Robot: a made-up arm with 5 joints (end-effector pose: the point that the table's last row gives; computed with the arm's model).
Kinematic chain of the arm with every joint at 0, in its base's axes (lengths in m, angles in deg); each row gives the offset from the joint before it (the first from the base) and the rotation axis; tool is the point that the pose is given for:
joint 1: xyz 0 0 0.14 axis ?
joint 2: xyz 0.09 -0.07 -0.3 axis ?
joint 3: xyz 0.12 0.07 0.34 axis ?
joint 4: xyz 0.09 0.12 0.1 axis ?
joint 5: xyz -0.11 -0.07 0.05 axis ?
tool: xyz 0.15 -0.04 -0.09
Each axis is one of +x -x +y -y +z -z.
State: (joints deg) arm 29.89 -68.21 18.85 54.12 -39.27
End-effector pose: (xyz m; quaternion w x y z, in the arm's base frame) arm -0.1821 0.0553 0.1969 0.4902 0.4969 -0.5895 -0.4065
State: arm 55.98 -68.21 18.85 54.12 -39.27
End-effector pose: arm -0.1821 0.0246 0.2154 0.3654 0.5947 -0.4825 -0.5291
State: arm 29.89 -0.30 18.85 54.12 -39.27
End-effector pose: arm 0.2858 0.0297 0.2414 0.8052 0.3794 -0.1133 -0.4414
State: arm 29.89 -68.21 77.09 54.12 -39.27
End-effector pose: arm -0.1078 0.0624 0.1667 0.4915 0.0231 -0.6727 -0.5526
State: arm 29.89 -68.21 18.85 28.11 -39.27
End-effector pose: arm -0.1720 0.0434 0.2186 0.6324 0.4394 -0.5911 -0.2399
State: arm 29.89 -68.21 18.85 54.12 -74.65
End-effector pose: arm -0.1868 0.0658 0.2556 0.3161 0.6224 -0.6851 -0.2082
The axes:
joint 1: +x
joint 2: +y
joint 3: -x
joint 4: -z
joint 5: -x

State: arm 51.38 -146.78 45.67 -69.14 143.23
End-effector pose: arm -0.4010 0.5422 0.0436 0.1280 0.7196 -0.2399 0.6390
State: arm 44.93 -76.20 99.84 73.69 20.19
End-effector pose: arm -0.1651 0.1536 0.0863 0.1717 -0.2118 -0.2054 -0.9399
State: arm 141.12 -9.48 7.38 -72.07 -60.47
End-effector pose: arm 0.2557 -0.2039 0.1458 0.0526 -0.8119 0.3979 -0.4240
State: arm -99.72 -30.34 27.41 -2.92 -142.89
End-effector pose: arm 0.0768 0.1766 -0.1070 0.9596 0.1268 0.0965 0.2320
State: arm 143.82 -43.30 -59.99 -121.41 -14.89
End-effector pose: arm -0.0885 -0.2037 -0.0476 0.0935 0.2195 -0.9570 -0.1652
